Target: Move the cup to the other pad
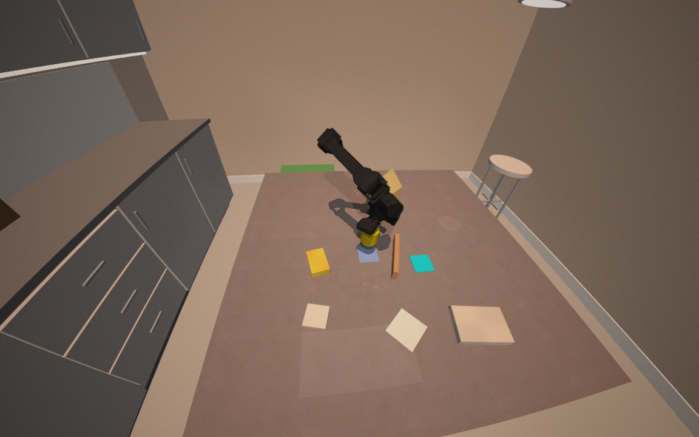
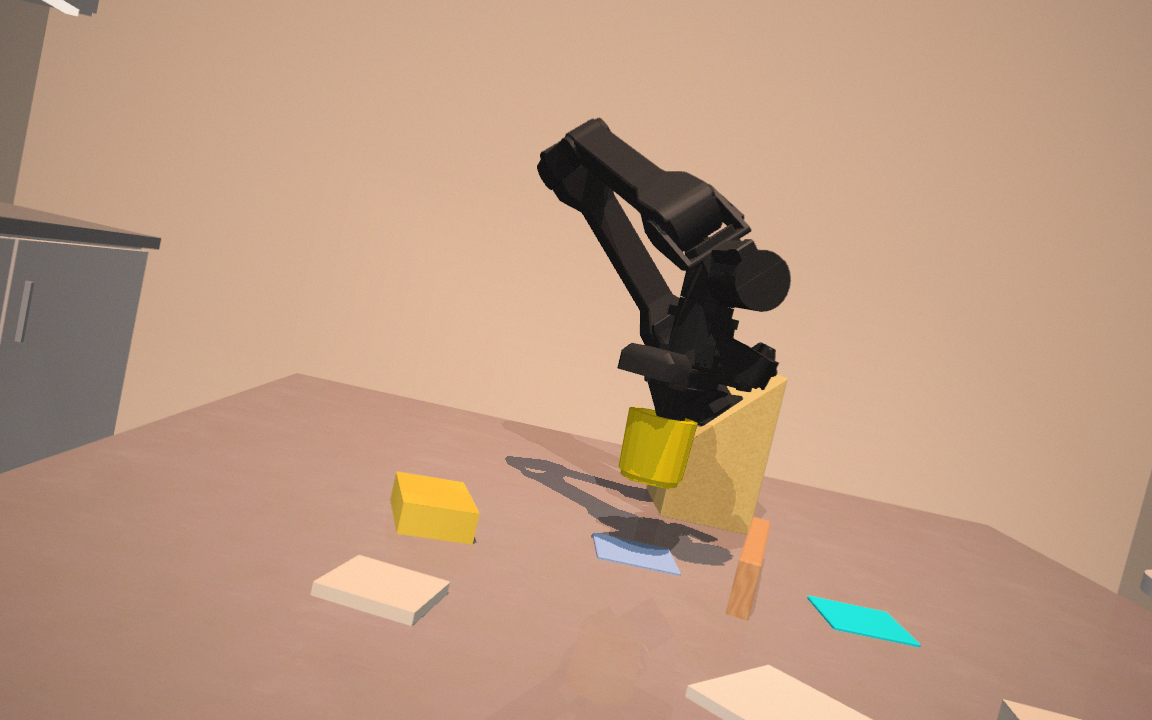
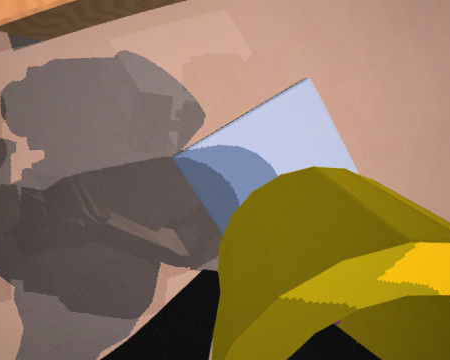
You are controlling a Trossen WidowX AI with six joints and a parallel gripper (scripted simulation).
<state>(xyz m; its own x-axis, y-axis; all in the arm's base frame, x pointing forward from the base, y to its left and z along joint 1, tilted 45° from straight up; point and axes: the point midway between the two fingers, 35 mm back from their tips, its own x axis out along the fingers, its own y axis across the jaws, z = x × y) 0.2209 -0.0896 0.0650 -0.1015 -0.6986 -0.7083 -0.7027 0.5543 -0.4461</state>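
My gripper tip is now 3 cm to the left of the blue marble, 3 cm short of it and 2 cm above it. Also, from my gripper tip: wooden bar: 9 cm to the left, 9 cm below, 7 cm ahead; yellow cup: 2 cm to the right, 2 cm ahead; purple marble: 4 cm to the right, 2 cm below, 1 cm ahead.
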